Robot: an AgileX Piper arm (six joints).
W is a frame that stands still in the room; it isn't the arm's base.
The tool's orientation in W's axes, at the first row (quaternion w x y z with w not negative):
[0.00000, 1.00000, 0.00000, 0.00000]
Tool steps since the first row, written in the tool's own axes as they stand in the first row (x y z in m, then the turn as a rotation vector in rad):
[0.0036, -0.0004, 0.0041, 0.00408, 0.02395, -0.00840]
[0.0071, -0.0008, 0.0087, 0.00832, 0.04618, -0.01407]
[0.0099, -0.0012, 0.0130, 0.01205, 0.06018, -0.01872]
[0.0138, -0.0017, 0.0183, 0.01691, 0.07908, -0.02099]
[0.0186, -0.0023, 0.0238, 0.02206, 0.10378, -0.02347]
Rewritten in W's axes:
[0.0036, 0.0004, -0.0041, 0.00408, -0.02395, 0.00840]
[0.0071, 0.0008, -0.0087, 0.00832, -0.04618, 0.01407]
[0.0099, 0.0012, -0.0130, 0.01205, -0.06018, 0.01872]
[0.0138, 0.0017, -0.0183, 0.01691, -0.07908, 0.02099]
[0.0186, 0.0023, -0.0238, 0.02206, -0.10378, 0.02347]

